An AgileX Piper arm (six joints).
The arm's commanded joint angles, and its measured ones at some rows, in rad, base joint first. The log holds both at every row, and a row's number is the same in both.
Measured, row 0: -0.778 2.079 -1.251 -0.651 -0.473 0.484
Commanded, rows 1 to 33: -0.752 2.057 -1.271 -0.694 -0.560 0.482; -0.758 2.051 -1.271 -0.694 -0.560 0.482; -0.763 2.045 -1.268 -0.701 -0.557 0.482; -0.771 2.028 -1.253 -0.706 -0.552 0.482; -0.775 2.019 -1.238 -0.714 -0.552 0.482; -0.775 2.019 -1.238 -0.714 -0.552 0.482; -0.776 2.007 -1.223 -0.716 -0.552 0.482; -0.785 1.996 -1.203 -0.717 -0.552 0.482; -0.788 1.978 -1.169 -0.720 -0.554 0.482; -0.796 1.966 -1.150 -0.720 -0.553 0.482; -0.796 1.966 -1.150 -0.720 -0.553 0.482; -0.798 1.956 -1.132 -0.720 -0.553 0.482; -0.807 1.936 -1.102 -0.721 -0.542 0.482; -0.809 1.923 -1.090 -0.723 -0.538 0.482; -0.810 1.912 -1.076 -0.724 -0.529 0.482; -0.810 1.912 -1.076 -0.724 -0.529 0.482; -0.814 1.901 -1.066 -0.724 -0.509 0.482; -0.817 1.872 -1.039 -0.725 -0.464 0.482; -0.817 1.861 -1.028 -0.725 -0.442 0.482; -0.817 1.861 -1.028 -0.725 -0.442 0.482; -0.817 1.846 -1.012 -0.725 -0.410 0.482; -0.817 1.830 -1.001 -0.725 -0.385 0.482; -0.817 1.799 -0.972 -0.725 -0.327 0.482; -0.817 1.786 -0.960 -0.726 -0.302 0.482; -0.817 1.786 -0.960 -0.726 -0.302 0.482; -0.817 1.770 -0.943 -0.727 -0.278 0.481; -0.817 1.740 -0.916 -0.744 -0.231 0.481; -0.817 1.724 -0.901 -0.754 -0.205 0.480; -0.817 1.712 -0.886 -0.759 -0.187 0.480; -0.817 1.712 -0.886 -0.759 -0.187 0.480; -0.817 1.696 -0.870 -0.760 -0.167 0.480; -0.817 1.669 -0.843 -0.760 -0.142 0.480; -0.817 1.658 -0.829 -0.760 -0.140 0.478
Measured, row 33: -0.812 1.697 -0.860 -0.751 -0.170 0.484
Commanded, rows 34 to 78: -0.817 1.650 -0.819 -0.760 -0.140 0.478; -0.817 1.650 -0.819 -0.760 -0.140 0.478; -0.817 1.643 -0.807 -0.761 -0.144 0.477; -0.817 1.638 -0.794 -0.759 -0.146 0.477; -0.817 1.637 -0.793 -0.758 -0.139 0.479; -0.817 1.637 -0.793 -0.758 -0.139 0.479; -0.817 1.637 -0.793 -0.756 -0.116 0.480; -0.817 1.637 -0.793 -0.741 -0.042 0.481; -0.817 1.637 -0.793 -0.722 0.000 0.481; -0.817 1.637 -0.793 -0.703 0.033 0.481; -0.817 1.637 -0.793 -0.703 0.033 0.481; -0.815 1.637 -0.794 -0.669 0.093 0.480; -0.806 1.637 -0.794 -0.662 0.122 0.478; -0.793 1.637 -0.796 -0.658 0.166 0.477; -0.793 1.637 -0.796 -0.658 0.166 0.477; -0.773 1.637 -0.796 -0.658 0.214 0.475; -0.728 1.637 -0.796 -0.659 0.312 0.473; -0.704 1.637 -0.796 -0.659 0.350 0.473; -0.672 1.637 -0.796 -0.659 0.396 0.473; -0.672 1.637 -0.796 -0.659 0.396 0.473; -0.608 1.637 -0.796 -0.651 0.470 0.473; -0.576 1.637 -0.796 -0.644 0.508 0.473; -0.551 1.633 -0.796 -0.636 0.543 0.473; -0.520 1.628 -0.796 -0.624 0.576 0.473; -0.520 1.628 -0.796 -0.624 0.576 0.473; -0.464 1.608 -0.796 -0.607 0.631 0.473; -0.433 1.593 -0.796 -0.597 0.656 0.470; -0.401 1.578 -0.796 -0.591 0.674 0.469; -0.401 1.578 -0.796 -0.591 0.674 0.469; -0.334 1.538 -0.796 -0.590 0.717 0.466; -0.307 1.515 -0.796 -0.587 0.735 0.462; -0.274 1.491 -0.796 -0.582 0.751 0.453; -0.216 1.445 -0.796 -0.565 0.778 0.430; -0.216 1.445 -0.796 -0.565 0.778 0.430; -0.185 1.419 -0.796 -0.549 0.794 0.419; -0.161 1.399 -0.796 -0.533 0.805 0.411; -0.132 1.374 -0.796 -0.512 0.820 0.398; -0.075 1.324 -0.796 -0.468 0.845 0.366; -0.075 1.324 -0.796 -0.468 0.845 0.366; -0.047 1.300 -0.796 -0.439 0.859 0.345; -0.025 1.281 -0.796 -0.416 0.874 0.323; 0.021 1.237 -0.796 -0.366 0.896 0.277; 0.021 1.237 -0.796 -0.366 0.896 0.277; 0.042 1.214 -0.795 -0.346 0.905 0.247; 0.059 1.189 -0.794 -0.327 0.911 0.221
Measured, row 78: 0.016 1.248 -0.797 -0.379 0.878 0.297
